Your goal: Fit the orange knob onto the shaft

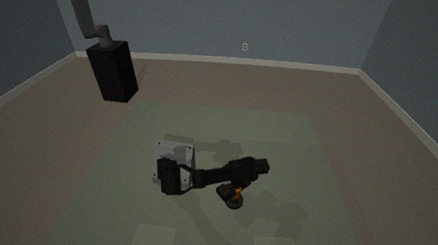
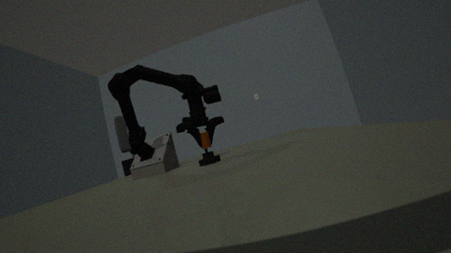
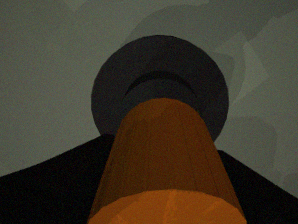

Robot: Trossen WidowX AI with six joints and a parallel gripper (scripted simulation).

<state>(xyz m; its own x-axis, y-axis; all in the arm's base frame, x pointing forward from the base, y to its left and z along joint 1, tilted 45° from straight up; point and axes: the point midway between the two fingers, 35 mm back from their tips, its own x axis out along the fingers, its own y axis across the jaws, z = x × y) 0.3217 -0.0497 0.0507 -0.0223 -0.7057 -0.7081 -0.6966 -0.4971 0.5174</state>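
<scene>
The orange knob is 2 cm above my gripper tip. From my gripper tip the other things lie so: dark pedestal 4 cm below.
</scene>
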